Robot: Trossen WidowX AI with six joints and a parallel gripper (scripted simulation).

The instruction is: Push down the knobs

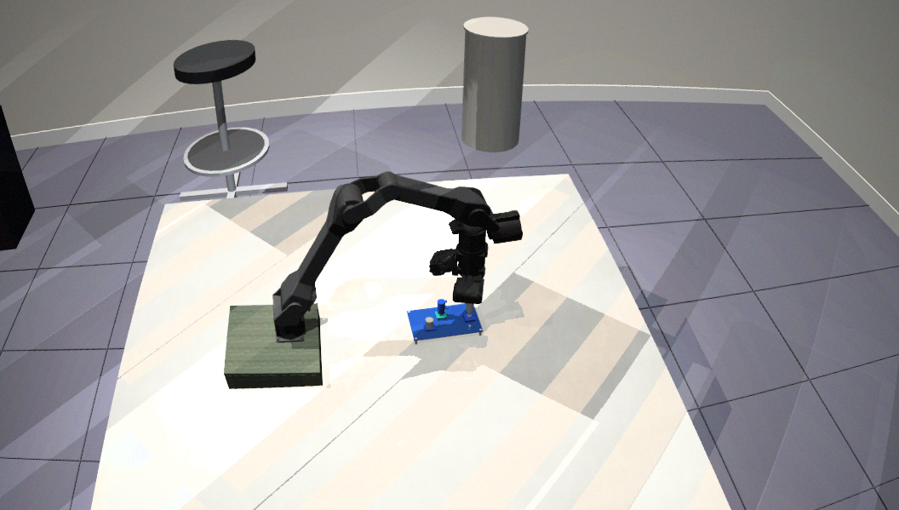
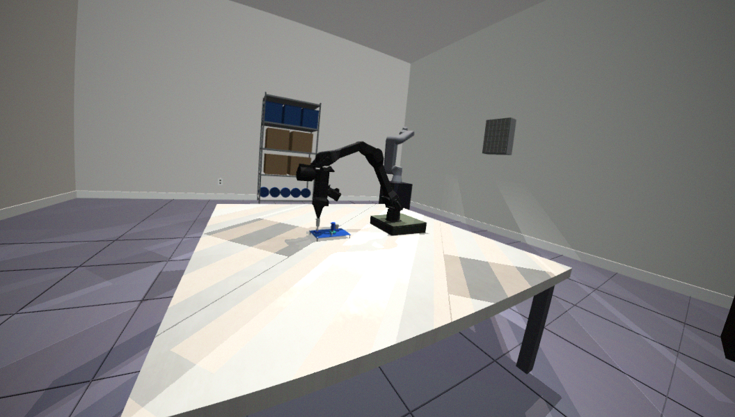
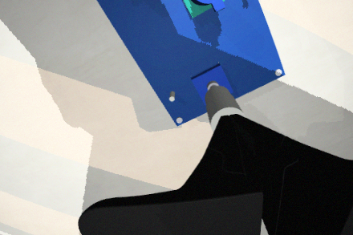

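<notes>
Now: the grey knob 10 mm below my gripper tip. Also, from my gripper tip: dark blue knob: 60 mm behind, 30 mm below, 20 mm to the left.
</notes>
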